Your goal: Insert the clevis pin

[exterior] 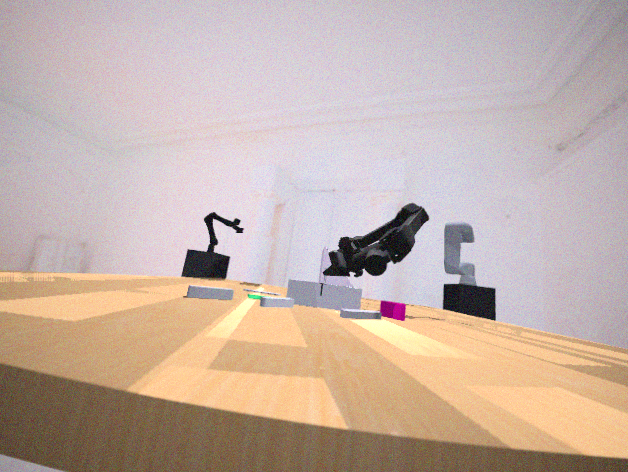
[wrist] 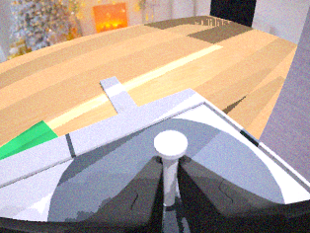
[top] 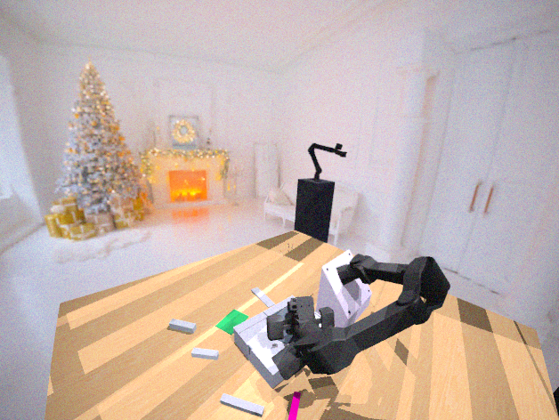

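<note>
My gripper tip is now 1 cm above the steel clevis pin. The rest, counted from my gripper tip: steel tray 5 cm below, 4 cm ahead, 1 cm to the left; then green flat piece 15 cm to the right, 13 cm ahead, 9 cm below; then grey aluminium disc 3 cm below, 1 cm to the left.
</note>
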